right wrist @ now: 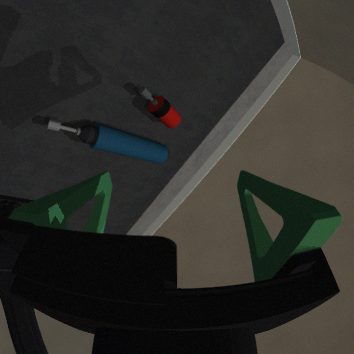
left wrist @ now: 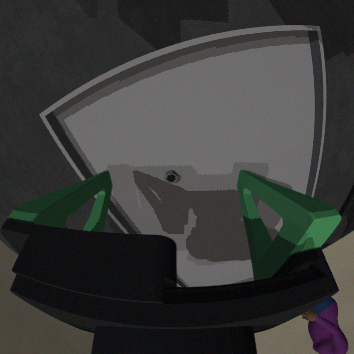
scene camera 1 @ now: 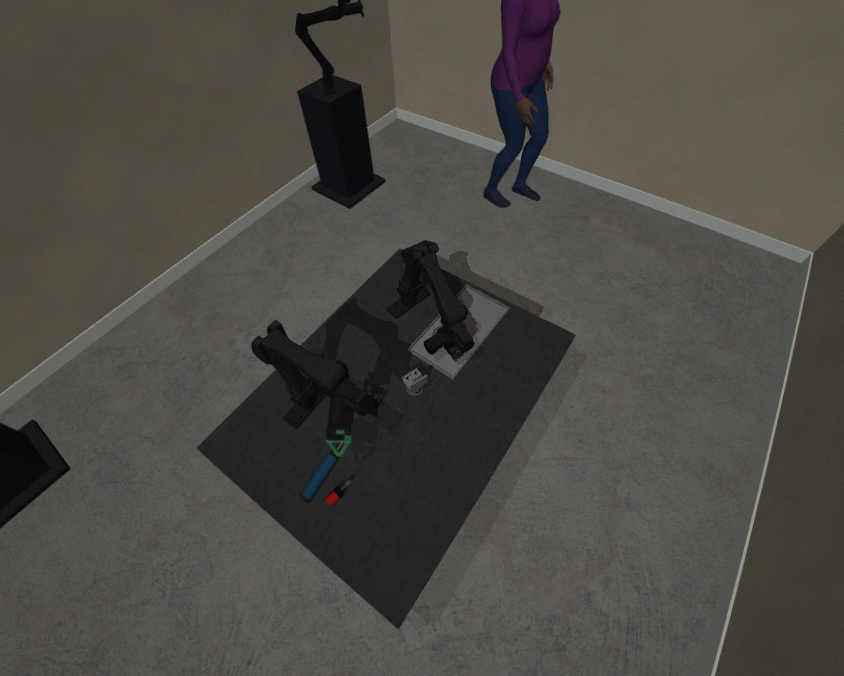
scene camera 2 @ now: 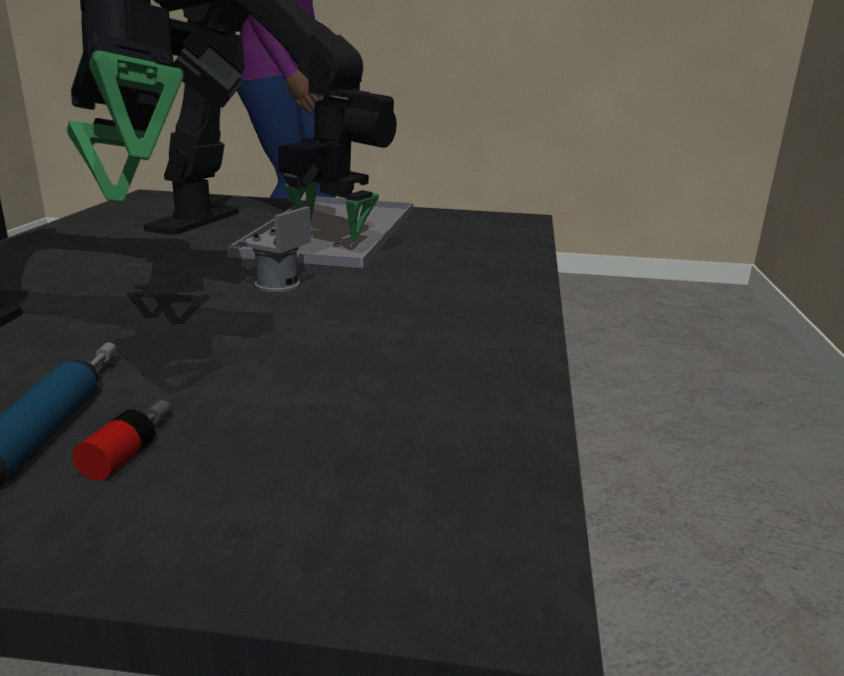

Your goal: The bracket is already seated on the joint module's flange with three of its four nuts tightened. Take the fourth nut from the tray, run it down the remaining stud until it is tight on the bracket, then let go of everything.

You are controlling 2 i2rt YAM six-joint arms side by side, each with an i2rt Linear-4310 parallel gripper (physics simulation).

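Frame: origin at the left arm's base, x ahead, y left, z up, level; metres.
Where they show: left gripper, fingertip midpoint: (left wrist: 173, 177) (scene camera 1: 449, 351) (scene camera 2: 330, 233); right gripper, fingertip midpoint: (right wrist: 174, 177) (scene camera 1: 339, 445) (scene camera 2: 126, 181); left arm's base, origin of the base link: (scene camera 1: 408, 301) (scene camera 2: 194, 221); right arm's base, origin of the base link: (right wrist: 9, 208) (scene camera 1: 308, 403).
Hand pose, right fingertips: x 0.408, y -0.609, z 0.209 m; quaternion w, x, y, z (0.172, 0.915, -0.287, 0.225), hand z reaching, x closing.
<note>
Things, the pixels of their top centre, and the offset from my right fingertips.
- fourth nut, middle of its top: (left wrist: 170, 178) (scene camera 2: 336, 243) 0.088 m back, 0.562 m left, 0.200 m down
- tray, middle of its top: (left wrist: 233, 240) (scene camera 2: 332, 222) (scene camera 1: 460, 327) 0.149 m back, 0.666 m left, 0.193 m down
- blue-handled tool, middle of its top: (scene camera 2: 49, 380) (right wrist: 119, 147) (scene camera 1: 324, 465) 0.048 m back, 0.070 m right, 0.168 m down
- shorter red-handled tool, middle of its top: (scene camera 2: 128, 414) (right wrist: 163, 109) (scene camera 1: 337, 490) 0.046 m ahead, 0.083 m right, 0.175 m down
The fourth nut (scene camera 2: 336, 245) (left wrist: 172, 176), small and dark, lies on the tray (scene camera 1: 486, 309) (scene camera 2: 331, 259) (left wrist: 225, 100). My left gripper (scene camera 1: 448, 345) (scene camera 2: 331, 226) (left wrist: 173, 177) is open, pointing down low over the tray; in the left wrist view the nut shows between its fingertips, left of centre. The grey bracket (scene camera 1: 414, 378) (scene camera 2: 293, 229) sits on the upright joint module (scene camera 1: 414, 390) (scene camera 2: 276, 271) beside the tray. Small dark nuts or studs show on the bracket; which stud is bare I cannot tell. My right gripper (scene camera 1: 339, 450) (scene camera 2: 128, 176) (right wrist: 174, 177) is open and empty, above the table near the tools.
A blue-handled tool (scene camera 1: 319, 477) (scene camera 2: 49, 408) (right wrist: 130, 145) and a shorter red-handled tool (scene camera 1: 333, 497) (scene camera 2: 109, 447) (right wrist: 171, 117) lie on the dark table. A person (scene camera 1: 524, 63) stands beyond the table. A black pedestal (scene camera 1: 338, 137) with another arm stands at the back.
</note>
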